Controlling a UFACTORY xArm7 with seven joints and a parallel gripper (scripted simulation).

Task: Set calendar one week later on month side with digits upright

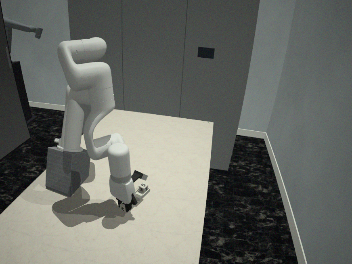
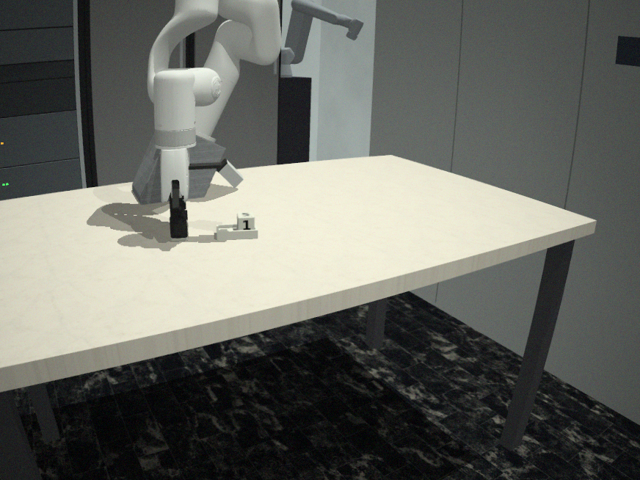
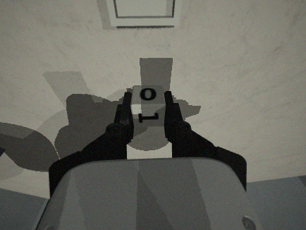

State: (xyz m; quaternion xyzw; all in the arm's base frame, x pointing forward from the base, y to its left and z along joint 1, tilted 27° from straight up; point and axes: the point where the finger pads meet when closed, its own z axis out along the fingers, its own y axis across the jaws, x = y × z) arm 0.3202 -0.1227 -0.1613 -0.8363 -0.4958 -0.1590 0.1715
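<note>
The tray lies 50 mm ahead of my hand, 100 mm to the left of it and 20 mm below it. From my hand the other things lie so: digit cube (10 mm below).
</note>
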